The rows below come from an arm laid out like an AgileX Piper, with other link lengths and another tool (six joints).
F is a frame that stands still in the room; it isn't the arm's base.
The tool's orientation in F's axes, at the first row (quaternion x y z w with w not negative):
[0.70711, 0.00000, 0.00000, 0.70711]
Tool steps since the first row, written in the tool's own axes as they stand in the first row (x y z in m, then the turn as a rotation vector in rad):
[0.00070, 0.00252, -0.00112, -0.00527, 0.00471, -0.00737]
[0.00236, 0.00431, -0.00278, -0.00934, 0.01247, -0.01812]
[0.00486, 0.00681, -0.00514, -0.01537, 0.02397, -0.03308]
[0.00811, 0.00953, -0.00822, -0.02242, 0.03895, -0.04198]
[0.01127, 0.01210, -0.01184, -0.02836, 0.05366, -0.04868]
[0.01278, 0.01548, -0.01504, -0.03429, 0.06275, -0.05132]
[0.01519, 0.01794, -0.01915, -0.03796, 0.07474, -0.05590]
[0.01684, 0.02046, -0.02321, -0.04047, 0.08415, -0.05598]
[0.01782, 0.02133, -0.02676, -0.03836, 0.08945, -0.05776]
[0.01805, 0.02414, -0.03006, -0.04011, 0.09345, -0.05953]
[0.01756, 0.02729, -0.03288, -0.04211, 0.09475, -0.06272]
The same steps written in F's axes. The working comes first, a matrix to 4 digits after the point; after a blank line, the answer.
The tool's axes in the first row as the columns of a matrix, in F's axes (used below as rounded here):
[1.0000, 0.0000, 0.0000]
[0.0000, 0.0000, -1.0000]
[0.0000, 1.0000, 0.0000]

[0.00070, 0.00112, 0.00252, -0.00527, 0.00737, 0.00471]
[0.00236, 0.00278, 0.00431, -0.00934, 0.01812, 0.01247]
[0.00486, 0.00514, 0.00681, -0.01537, 0.03308, 0.02397]
[0.00811, 0.00822, 0.00953, -0.02242, 0.04198, 0.03895]
[0.01127, 0.01184, 0.01210, -0.02836, 0.04868, 0.05366]
[0.01278, 0.01504, 0.01548, -0.03429, 0.05132, 0.06275]
[0.01519, 0.01915, 0.01794, -0.03796, 0.05590, 0.07474]
[0.01684, 0.02321, 0.02046, -0.04047, 0.05598, 0.08415]
[0.01782, 0.02676, 0.02133, -0.03836, 0.05776, 0.08945]
[0.01805, 0.03006, 0.02414, -0.04011, 0.05953, 0.09345]
[0.01756, 0.03288, 0.02729, -0.04211, 0.06272, 0.09475]

